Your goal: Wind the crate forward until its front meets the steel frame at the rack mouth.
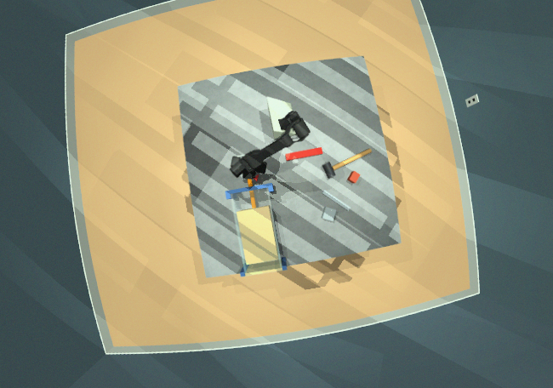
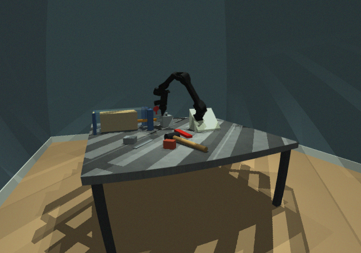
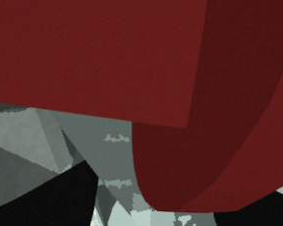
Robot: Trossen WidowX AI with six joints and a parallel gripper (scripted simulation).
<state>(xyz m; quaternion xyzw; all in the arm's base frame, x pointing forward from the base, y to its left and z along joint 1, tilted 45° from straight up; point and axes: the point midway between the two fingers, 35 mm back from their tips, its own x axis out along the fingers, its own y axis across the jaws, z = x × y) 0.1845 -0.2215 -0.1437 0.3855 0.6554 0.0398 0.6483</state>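
Right now my gripper tip is 20 mm short of the winch handle, 10 mm to the right of it and 20 mm below it. From my gripper tip the other things lie so: grey winch: 60 mm behind, 10 mm to the right, 70 mm below; red flat bar: 350 mm to the left, 90 mm below; red spool-shaped handle grip: 60 mm ahead, 10 mm to the left, 40 mm above.
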